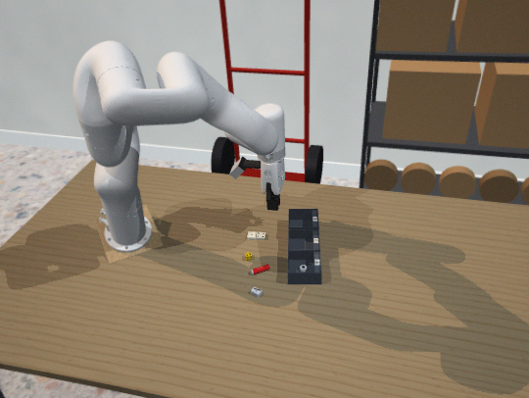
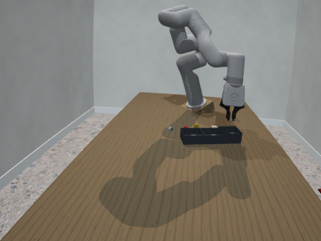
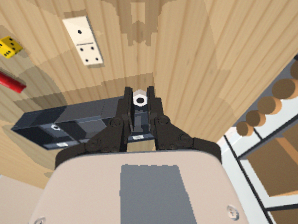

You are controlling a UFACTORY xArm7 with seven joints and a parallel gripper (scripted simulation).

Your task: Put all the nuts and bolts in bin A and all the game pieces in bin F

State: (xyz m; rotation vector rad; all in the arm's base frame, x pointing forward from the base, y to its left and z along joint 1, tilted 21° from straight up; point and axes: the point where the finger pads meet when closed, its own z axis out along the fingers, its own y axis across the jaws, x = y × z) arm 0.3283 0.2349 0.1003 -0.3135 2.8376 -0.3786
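The white domino lies 8 cm below my hand, 7 cm to the right of it and 2 cm behind it. Round my hand: yellow die (16 cm to the right, 7 cm below, 1 cm behind); then dark bin (12 cm ahead, 8 cm to the right, 6 cm below); then red cylinder (19 cm to the right, 7 cm below, 4 cm ahead).
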